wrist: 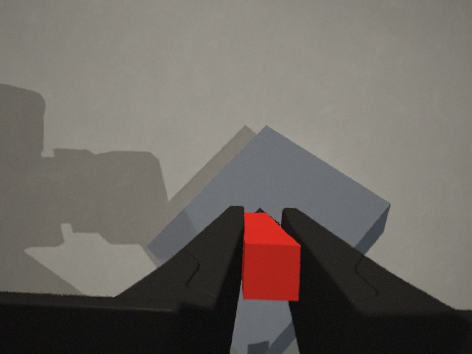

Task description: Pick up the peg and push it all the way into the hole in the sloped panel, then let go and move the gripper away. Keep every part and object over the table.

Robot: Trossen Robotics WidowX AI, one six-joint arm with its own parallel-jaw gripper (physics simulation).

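Frame: origin at the arm's base, x ahead, y left, z up, level; metres.
Seen in the pictures: gripper, between the fingertips: (262, 220).
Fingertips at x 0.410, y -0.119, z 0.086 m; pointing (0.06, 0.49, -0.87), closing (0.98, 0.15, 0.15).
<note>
Pixels of each thing's middle, then the offset from my fingertips to it. "*": a spot on its surface instead. Level surfaces: height alone.
- red square peg, middle of its body: (258, 241) 0.002 m ahead, 0.007 m right, 0.009 m down
- blue-grey sloped panel, middle of its body: (272, 244) 0.047 m ahead, 0.014 m right, 0.150 m down
- hole, a spot on its surface: (259, 210) * 0.028 m ahead, 0.008 m left, 0.133 m down
- grey table top, height of its surface: 0.186 m down
A red square peg (271, 271) is held between the two dark fingers of my gripper (262, 220), with its near end face toward the camera. The gripper is shut on the peg. The blue-grey sloped panel (280, 170) lies beyond the fingertips, with a corner toward the top of the view. A small dark edge of the hole (259, 210) shows just past the peg's far end, between the fingertips. The peg and fingers hide the rest of the hole, and I cannot tell whether the peg's far end is in it.
The grey table top (310, 60) surrounds the panel. The arm's broad shadow falls on the table at the left, and a narrow shadow lies along the panel's upper left edge. The panel's side face shows at the right.
</note>
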